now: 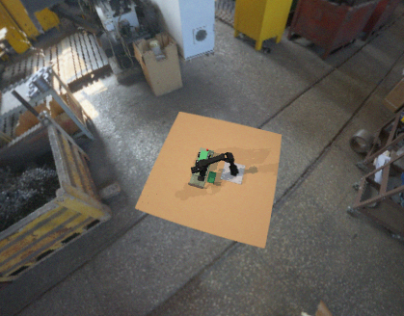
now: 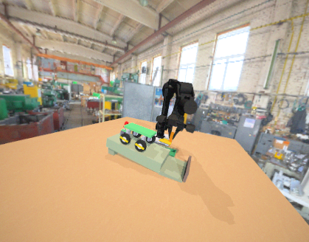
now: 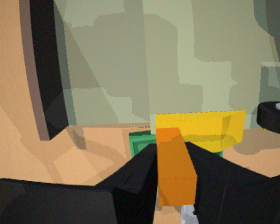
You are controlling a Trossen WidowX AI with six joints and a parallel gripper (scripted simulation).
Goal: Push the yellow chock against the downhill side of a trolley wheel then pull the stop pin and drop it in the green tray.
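Right now my gripper tip is 40 mm short of the stop pin, 260 mm to the left of it and 10 mm below it. Also, from my gripper tip: dark end stop: 60 mm ahead, 110 mm to the left, 90 mm below; yellow chock: 20 mm to the right, 10 mm below; green tray: 70 mm behind, 30 mm to the right, 130 mm below.
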